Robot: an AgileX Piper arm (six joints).
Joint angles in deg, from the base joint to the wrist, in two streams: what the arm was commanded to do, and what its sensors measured. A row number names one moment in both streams.
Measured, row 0:
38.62 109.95 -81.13 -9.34 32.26 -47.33
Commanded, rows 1 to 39:
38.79 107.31 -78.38 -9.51 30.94 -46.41
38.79 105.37 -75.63 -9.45 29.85 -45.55
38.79 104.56 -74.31 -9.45 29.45 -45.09
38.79 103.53 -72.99 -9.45 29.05 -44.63
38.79 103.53 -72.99 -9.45 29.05 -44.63
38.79 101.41 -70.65 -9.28 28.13 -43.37
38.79 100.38 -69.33 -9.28 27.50 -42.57
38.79 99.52 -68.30 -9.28 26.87 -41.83
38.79 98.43 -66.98 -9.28 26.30 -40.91
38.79 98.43 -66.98 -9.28 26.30 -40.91
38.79 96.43 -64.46 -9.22 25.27 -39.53
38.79 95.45 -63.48 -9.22 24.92 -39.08
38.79 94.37 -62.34 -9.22 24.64 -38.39
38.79 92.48 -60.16 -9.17 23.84 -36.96
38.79 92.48 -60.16 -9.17 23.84 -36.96
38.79 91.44 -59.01 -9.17 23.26 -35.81
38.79 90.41 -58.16 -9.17 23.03 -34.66
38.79 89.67 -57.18 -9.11 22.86 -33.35
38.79 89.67 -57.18 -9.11 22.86 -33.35
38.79 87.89 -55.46 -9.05 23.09 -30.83
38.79 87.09 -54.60 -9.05 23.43 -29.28
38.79 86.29 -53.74 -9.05 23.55 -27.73
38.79 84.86 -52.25 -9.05 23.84 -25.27
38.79 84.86 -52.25 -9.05 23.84 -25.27
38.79 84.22 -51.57 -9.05 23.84 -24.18
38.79 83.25 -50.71 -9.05 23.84 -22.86
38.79 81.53 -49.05 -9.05 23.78 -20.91
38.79 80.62 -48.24 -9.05 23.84 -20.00
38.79 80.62 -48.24 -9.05 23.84 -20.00
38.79 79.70 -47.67 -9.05 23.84 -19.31
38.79 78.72 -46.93 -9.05 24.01 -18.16
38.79 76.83 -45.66 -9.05 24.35 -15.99
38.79 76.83 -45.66 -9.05 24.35 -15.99
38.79 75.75 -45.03 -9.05 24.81 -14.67
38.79 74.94 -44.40 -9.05 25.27 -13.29
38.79 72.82 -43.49 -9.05 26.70 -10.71
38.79 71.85 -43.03 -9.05 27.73 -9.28
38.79 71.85 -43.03 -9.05 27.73 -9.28
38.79 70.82 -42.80 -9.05 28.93 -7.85
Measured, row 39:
38.62 73.57 -43.72 -9.05 26.24 -12.03
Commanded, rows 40 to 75:
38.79 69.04 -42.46 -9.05 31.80 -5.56
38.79 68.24 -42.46 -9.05 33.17 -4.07
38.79 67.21 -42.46 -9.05 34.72 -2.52
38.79 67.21 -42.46 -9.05 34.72 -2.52
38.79 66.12 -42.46 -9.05 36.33 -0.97
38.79 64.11 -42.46 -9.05 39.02 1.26
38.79 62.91 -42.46 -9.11 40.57 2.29
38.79 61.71 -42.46 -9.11 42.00 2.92
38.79 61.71 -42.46 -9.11 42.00 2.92
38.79 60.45 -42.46 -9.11 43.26 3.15
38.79 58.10 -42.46 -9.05 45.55 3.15
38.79 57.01 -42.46 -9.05 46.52 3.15
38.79 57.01 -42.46 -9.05 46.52 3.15
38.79 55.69 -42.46 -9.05 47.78 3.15
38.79 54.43 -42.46 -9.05 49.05 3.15
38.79 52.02 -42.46 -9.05 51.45 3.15
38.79 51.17 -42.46 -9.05 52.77 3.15
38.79 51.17 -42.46 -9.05 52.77 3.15
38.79 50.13 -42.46 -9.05 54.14 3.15
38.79 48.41 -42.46 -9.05 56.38 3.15
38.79 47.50 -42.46 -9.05 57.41 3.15
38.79 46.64 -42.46 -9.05 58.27 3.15
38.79 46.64 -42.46 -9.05 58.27 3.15
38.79 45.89 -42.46 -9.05 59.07 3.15
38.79 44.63 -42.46 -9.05 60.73 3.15
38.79 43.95 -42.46 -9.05 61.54 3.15
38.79 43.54 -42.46 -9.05 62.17 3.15
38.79 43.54 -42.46 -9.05 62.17 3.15
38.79 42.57 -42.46 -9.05 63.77 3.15
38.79 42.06 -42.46 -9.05 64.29 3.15
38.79 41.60 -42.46 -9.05 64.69 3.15
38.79 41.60 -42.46 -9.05 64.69 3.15
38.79 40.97 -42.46 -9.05 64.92 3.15
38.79 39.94 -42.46 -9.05 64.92 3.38
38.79 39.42 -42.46 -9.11 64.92 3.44
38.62 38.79 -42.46 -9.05 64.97 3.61
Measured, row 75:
38.62 40.34 -42.74 -9.00 64.57 3.21
